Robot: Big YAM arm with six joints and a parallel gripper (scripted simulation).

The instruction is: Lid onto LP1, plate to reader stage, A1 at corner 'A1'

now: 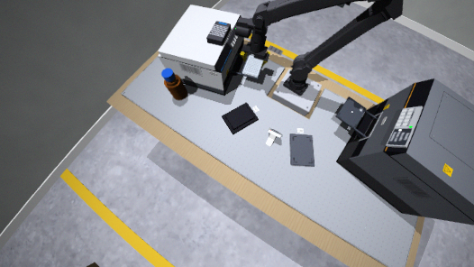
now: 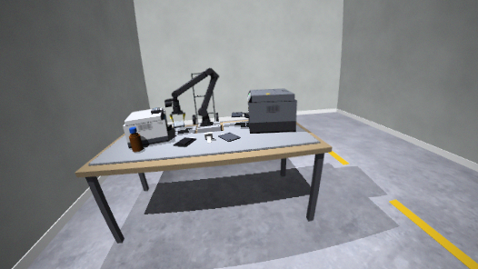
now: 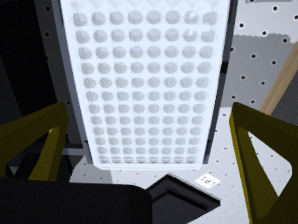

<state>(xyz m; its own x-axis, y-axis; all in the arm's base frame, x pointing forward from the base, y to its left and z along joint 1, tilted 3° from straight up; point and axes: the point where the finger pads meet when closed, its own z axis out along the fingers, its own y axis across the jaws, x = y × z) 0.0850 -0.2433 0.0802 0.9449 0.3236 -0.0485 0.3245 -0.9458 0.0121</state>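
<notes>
My gripper is now 2 cm above the white well plate. Round my hand: black bench pad (26 cm ahead, 11 cm to the left, 11 cm below); then brown capped bottle (36 cm ahead, 26 cm to the right); then glossy lid (26 cm ahead, 11 cm to the left, 10 cm below).
</notes>
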